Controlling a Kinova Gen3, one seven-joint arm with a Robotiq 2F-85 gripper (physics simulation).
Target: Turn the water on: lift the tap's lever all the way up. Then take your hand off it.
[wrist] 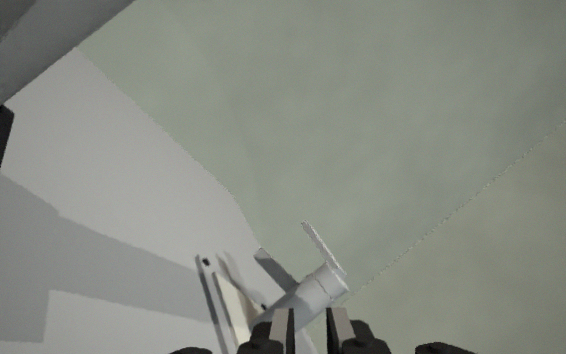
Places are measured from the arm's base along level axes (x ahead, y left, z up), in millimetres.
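Pixels of known places: gripper, fingertip midpoint: (310, 334).
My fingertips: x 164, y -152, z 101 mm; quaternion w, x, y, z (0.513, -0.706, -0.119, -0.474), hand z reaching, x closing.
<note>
For each thing: its middle in the pictures, then the offset to it from my fingertips. "pt": a spot on its surface instead. Level surfaces: height alone.
- tap, surface spot: (310, 296) pt dx +280, dy +298, dz -59 mm
- flat grey spout, body centre: (279, 274) dx +293, dy +384, dz -87 mm
- grey base plate, surface spot: (233, 306) pt dx +251, dy +343, dz -151 mm
- pale surface, surface height: dz -165 mm
The tap (310, 296) is a pale grey cylinder with a joint line near its far end, low in the wrist view, just right of the middle. A thin, pale lever (321, 245) sticks out from that end, slanting toward the upper left. A flat grey spout (276, 270) stands out from the cylinder's side. My gripper (310, 334) is at the bottom edge, its fingers drawn nearly together with a narrow gap. Part of the tap shows behind and through this gap; no held thing shows between the fingertips. The lever shows beyond the fingertips, apart from them. The tap's lower part is partly hidden by the fingers.
A cream and grey base plate (233, 306) with small dark holes lies left of the tap. A pale surface (125, 165) with shadows spreads at the left. A large grey part (55, 42) crosses the upper left corner. A greenish surface (380, 130) lies behind.
</note>
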